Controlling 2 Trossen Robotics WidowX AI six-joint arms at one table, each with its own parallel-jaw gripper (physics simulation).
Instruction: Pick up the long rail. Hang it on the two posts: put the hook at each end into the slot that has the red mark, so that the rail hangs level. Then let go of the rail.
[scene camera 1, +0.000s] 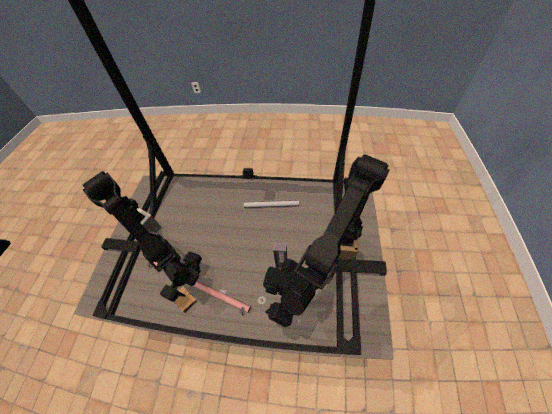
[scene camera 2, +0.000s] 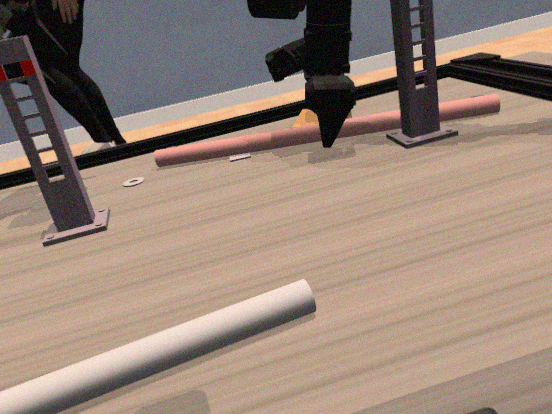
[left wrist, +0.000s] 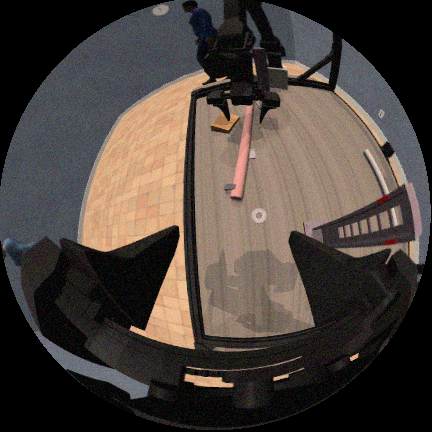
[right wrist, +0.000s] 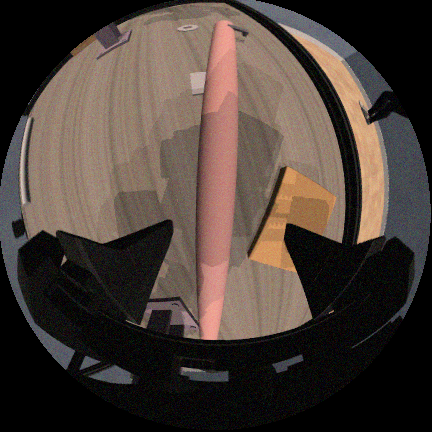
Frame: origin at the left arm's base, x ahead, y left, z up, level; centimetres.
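Seen in the pictures: left gripper, fingertip midpoint: (scene camera 1: 270, 298) (scene camera 2: 60, 71) (left wrist: 236, 234); right gripper, fingertip midpoint: (scene camera 1: 191, 285) (scene camera 2: 325, 134) (left wrist: 244, 121) (right wrist: 229, 227); left arm's base at its link origin: (scene camera 1: 344, 238); right arm's base at its link origin: (left wrist: 274, 65).
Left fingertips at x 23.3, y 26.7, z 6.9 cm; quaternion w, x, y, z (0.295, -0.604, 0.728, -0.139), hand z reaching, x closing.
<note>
Offsets run from my left fingertips to a thing's top centre. "spot": to the spot under its first point.
The long pink rail @(dx +32.0, dy -4.3, dz -13.6 cm) (scene camera 1: 222, 297) (scene camera 2: 240, 144) (left wrist: 243, 155) (right wrist: 218, 150) lies on the table. A small dark hook @(spot: dx +10.6, dy +2.4, dz -13.9 cm) (left wrist: 229, 187) (right wrist: 240, 30) sticks out at one end; the other end's hook is hidden. One grey slotted post @(dx -1.0, dy -14.9, dz +5.3 cm) (scene camera 1: 281, 248) (left wrist: 411, 220) stands upright with red marks near its top. The second post @(spot: dx +42.8, dy -14.5, dz -12.7 cm) (scene camera 2: 420, 112) stands beside the rail; its top is out of view. My right gripper (scene camera 2: 327, 142) (left wrist: 244, 121) (right wrist: 229, 227) is open and empty above the rail, fingers either side of it. My left gripper (scene camera 1: 274, 299) (left wrist: 236, 234) is open and empty above the table, beyond the rail's hooked end.
An orange block @(dx +34.2, dy +1.9, dz -13.9 cm) (scene camera 1: 186, 301) (left wrist: 224, 123) (right wrist: 300, 210) lies close beside the rail, near the right gripper. A white ring @(dx +4.9, dy -2.7, dz -16.1 cm) (left wrist: 253, 215) lies past the rail's end, and a small pale plate @(dx +20.3, dy -2.8, dz -16.0 cm) (scene camera 2: 240, 157) beside the rail. A white tube @(dx +7.9, dy -45.0, dz -13.8 cm) (scene camera 1: 271, 204) (scene camera 2: 165, 345) lies farther off. A black frame edges the table.
</note>
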